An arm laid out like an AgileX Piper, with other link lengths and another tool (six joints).
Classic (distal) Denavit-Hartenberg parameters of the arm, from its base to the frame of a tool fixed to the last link. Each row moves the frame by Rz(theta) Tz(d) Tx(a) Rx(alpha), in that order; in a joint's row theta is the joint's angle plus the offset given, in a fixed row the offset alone. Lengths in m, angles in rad.
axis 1: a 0; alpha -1.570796; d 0.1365; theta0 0
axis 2: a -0.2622; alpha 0; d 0; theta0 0.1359
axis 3: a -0.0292; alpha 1.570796; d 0; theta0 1.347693
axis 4: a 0; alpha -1.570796; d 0.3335; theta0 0
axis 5: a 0; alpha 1.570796; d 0; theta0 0
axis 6: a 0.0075; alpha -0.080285; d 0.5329; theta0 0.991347
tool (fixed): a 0; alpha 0; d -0.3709; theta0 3.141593
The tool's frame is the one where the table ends.
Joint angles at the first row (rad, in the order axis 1, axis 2, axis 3, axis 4, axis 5, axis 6):
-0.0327, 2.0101, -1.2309, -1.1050, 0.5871, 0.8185
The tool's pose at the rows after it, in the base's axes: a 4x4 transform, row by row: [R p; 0 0 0 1], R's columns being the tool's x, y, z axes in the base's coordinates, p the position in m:
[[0.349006 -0.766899 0.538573 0.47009], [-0.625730 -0.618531 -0.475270 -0.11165], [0.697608 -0.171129 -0.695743 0.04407], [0 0 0 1]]
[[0.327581 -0.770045 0.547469 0.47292], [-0.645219 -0.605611 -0.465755 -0.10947], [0.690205 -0.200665 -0.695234 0.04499], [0 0 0 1]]
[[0.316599 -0.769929 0.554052 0.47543], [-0.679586 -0.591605 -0.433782 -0.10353], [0.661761 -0.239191 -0.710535 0.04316], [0 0 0 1]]
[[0.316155 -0.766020 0.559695 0.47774], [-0.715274 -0.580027 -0.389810 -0.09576], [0.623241 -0.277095 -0.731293 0.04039], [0 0 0 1]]
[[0.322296 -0.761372 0.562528 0.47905], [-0.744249 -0.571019 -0.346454 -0.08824], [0.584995 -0.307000 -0.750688 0.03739], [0 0 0 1]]
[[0.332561 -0.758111 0.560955 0.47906], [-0.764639 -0.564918 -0.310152 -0.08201], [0.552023 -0.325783 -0.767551 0.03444], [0 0 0 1]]
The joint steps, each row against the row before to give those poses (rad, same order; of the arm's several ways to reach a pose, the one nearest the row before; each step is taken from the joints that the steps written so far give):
0.0000, 0.0000, -0.0070, -0.0300, 0.0071, 0.0421
0.0000, 0.0000, -0.0074, 0.0121, -0.0106, 0.0157
0.0000, 0.0000, -0.0074, 0.0563, -0.0257, -0.0181
0.0000, 0.0000, -0.0067, 0.0811, -0.0318, -0.0447
-0.0001, 0.0000, -0.0039, 0.0850, -0.0278, -0.0560
0.0001, 0.0000, -0.0011, 0.0782, -0.0189, -0.0583

